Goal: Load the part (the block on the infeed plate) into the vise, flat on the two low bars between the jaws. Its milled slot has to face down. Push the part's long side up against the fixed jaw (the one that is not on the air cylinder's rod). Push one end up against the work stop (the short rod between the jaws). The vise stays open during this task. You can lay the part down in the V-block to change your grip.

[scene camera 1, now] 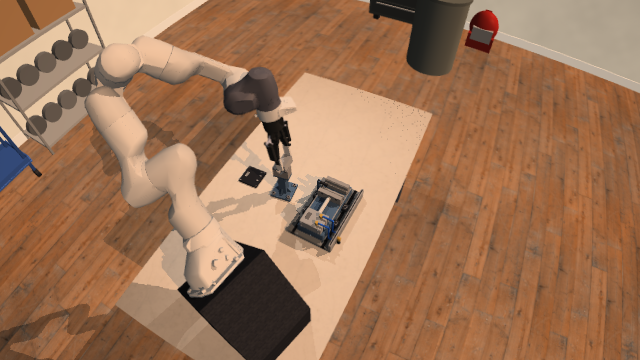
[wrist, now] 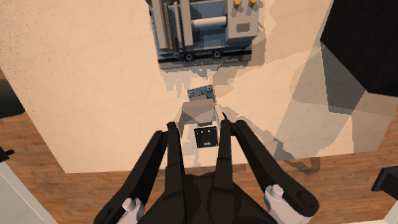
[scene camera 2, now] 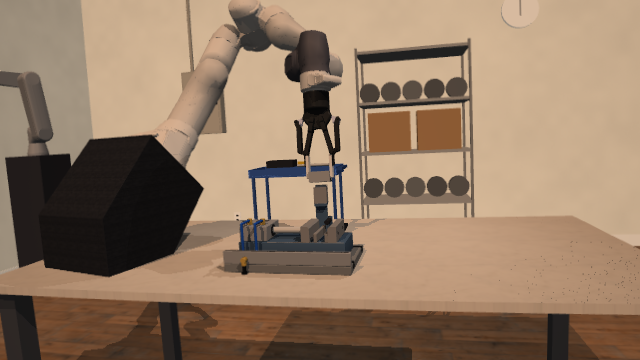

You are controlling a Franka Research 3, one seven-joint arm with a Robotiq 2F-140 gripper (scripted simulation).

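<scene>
I can see my gripper (scene camera 2: 320,178) (scene camera 1: 284,163) (wrist: 199,110), and I can see a part (wrist: 200,111) too.
</scene>
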